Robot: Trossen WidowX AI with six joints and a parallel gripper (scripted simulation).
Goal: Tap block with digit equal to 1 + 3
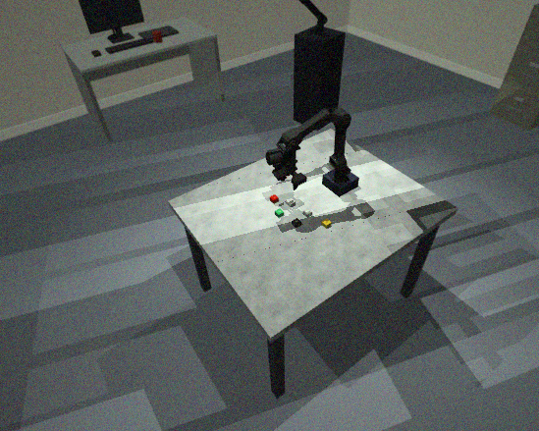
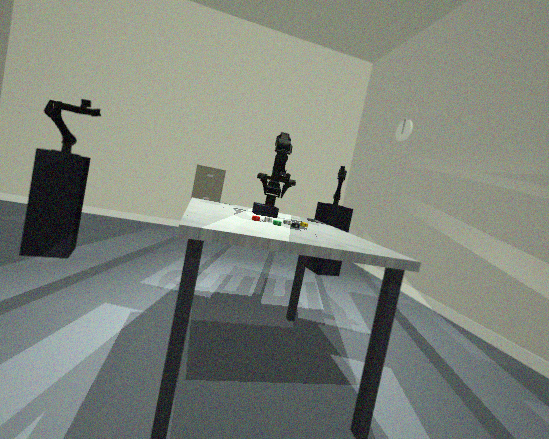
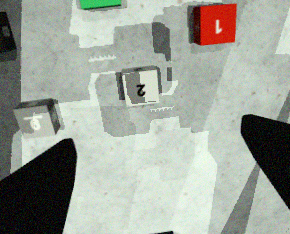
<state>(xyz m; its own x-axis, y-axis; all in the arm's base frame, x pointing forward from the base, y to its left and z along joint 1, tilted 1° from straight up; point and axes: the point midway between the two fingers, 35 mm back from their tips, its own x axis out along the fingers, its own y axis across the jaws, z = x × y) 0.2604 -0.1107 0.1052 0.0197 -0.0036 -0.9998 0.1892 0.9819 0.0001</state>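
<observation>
My gripper tip is now 1 cm past the yellow block, 22 cm to the right of it and 12 cm above it. Also, from my gripper tip: green block: 8 cm ahead, 1 cm to the left, 12 cm below; white block: 1 cm behind, 12 cm below; red block: 2 cm ahead, 8 cm to the right, 12 cm below.
</observation>
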